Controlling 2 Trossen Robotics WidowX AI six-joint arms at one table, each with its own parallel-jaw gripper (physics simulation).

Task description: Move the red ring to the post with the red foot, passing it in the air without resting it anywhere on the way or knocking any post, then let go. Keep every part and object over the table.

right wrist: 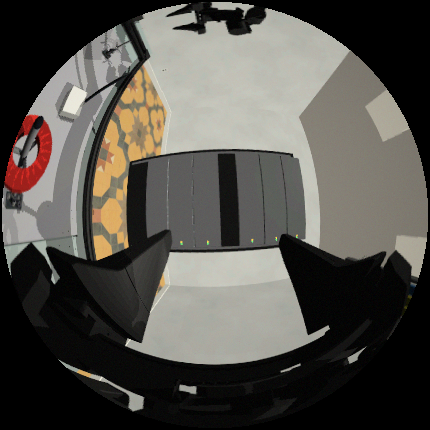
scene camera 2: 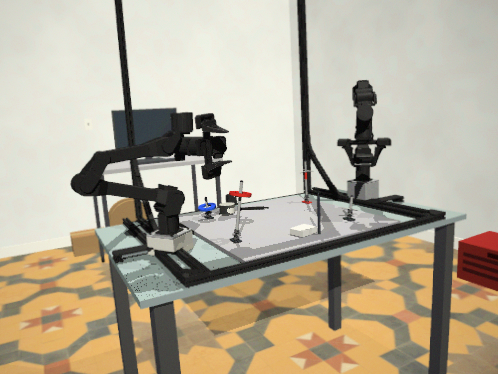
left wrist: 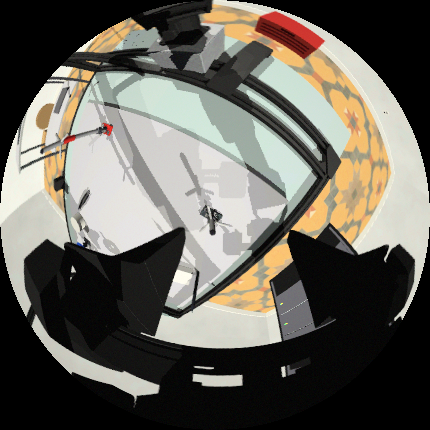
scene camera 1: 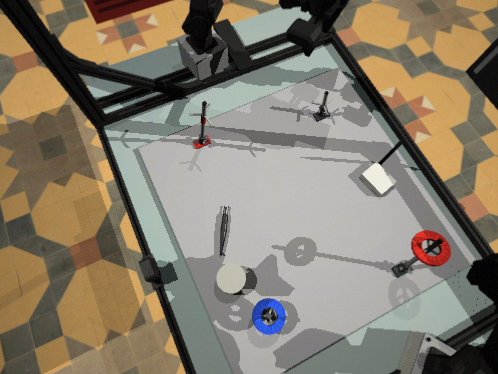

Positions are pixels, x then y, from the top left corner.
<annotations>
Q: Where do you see a blue ring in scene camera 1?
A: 261, 305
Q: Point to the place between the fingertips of the left gripper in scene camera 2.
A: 363, 165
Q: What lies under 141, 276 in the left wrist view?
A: The left gripper.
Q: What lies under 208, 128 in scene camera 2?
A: The right gripper.
</annotations>
